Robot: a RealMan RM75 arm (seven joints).
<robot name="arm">
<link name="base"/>
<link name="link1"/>
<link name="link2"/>
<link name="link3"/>
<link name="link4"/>
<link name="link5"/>
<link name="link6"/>
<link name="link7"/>
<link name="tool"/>
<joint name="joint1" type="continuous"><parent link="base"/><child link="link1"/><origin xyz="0.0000 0.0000 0.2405" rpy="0.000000 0.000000 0.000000"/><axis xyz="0 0 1"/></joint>
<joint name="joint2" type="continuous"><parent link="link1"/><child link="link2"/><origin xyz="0.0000 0.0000 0.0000" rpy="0.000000 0.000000 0.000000"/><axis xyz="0 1 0"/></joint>
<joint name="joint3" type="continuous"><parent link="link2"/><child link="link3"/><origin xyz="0.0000 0.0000 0.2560" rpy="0.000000 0.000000 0.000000"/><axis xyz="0 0 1"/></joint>
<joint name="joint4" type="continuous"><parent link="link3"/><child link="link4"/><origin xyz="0.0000 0.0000 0.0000" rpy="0.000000 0.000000 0.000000"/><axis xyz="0 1 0"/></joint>
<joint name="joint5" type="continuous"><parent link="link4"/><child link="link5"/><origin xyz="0.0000 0.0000 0.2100" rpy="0.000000 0.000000 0.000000"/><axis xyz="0 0 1"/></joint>
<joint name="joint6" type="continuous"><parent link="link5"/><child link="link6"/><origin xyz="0.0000 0.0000 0.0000" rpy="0.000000 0.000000 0.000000"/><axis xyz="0 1 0"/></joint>
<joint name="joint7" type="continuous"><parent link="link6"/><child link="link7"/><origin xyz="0.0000 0.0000 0.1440" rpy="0.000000 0.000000 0.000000"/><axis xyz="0 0 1"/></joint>
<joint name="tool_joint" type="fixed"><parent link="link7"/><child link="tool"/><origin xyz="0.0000 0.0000 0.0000" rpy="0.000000 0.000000 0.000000"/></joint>
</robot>
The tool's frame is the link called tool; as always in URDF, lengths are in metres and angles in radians. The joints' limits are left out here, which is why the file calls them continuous.
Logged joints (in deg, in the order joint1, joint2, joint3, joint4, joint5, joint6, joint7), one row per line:
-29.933 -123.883 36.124 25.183 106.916 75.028 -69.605
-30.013 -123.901 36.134 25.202 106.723 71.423 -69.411
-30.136 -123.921 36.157 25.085 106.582 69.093 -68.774
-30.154 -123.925 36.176 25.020 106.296 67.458 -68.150
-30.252 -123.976 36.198 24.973 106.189 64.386 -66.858
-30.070 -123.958 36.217 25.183 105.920 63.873 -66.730
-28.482 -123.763 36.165 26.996 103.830 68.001 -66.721
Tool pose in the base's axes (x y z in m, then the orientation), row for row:
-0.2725 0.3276 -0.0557 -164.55 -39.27 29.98
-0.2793 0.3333 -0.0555 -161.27 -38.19 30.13
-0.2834 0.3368 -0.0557 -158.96 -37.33 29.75
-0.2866 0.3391 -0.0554 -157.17 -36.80 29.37
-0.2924 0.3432 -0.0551 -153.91 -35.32 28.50
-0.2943 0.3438 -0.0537 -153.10 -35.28 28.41
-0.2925 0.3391 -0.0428 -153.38 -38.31 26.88
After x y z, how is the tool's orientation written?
As angles about the fixed x, y, z axes (roll, pitch, yaw), in degrees.
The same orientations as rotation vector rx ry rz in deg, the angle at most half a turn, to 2 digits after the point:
-141.88 -45.45 -46.06
-139.57 -46.25 -42.78
-138.25 -46.16 -40.56
-137.17 -45.97 -39.06
-135.55 -45.27 -35.85
-134.88 -45.27 -35.41
-134.27 -43.98 -39.83

